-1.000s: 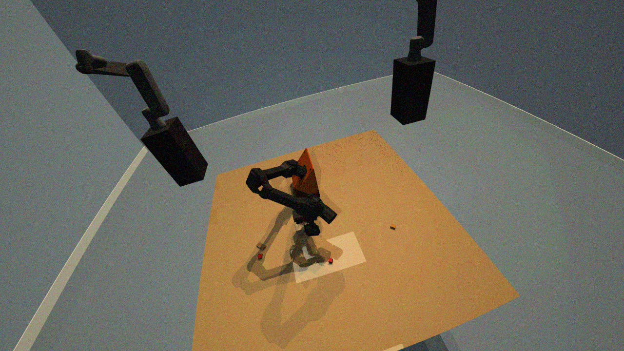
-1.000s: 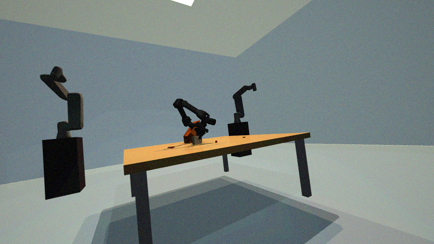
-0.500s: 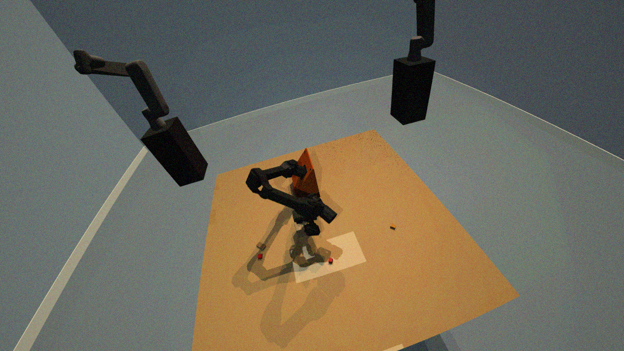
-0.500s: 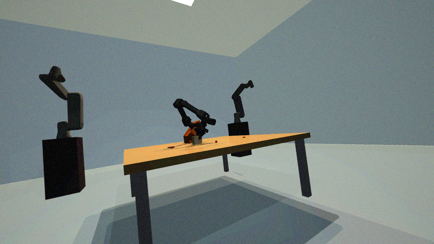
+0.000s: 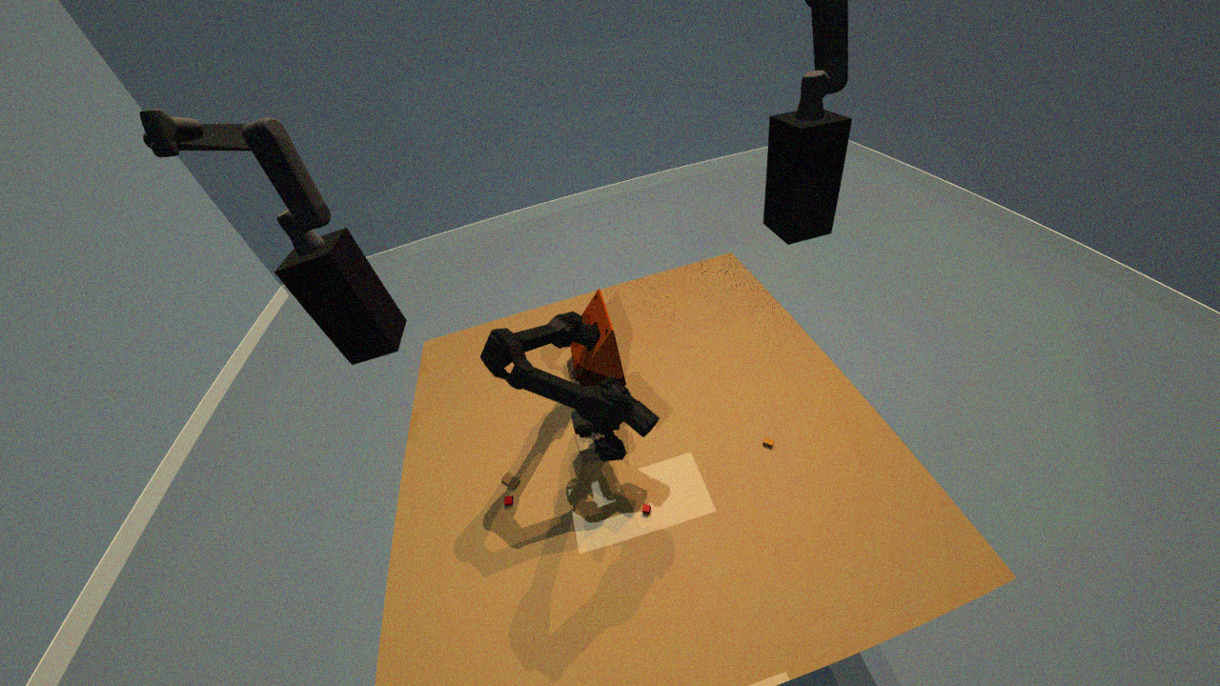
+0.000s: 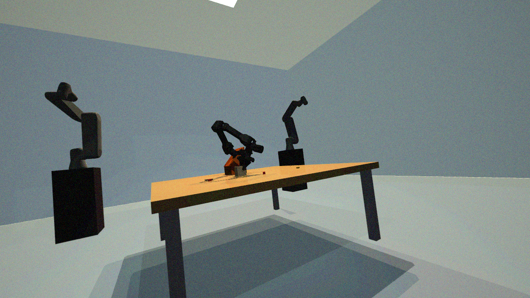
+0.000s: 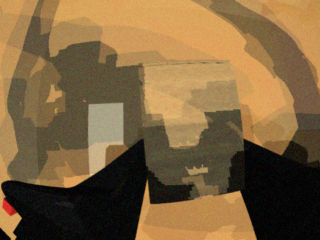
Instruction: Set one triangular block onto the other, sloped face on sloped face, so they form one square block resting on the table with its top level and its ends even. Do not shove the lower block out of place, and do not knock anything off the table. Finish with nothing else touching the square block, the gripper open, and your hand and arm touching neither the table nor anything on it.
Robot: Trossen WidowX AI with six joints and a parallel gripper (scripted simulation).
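Right now my gripper tip is 10 mm to the right of the triangular block and 10 mm below it. Also, from my gripper tip: brown block: 20 mm ahead, 240 mm to the right, 40 mm below; orange cube: 120 mm ahead, 420 mm to the left, 40 mm below.
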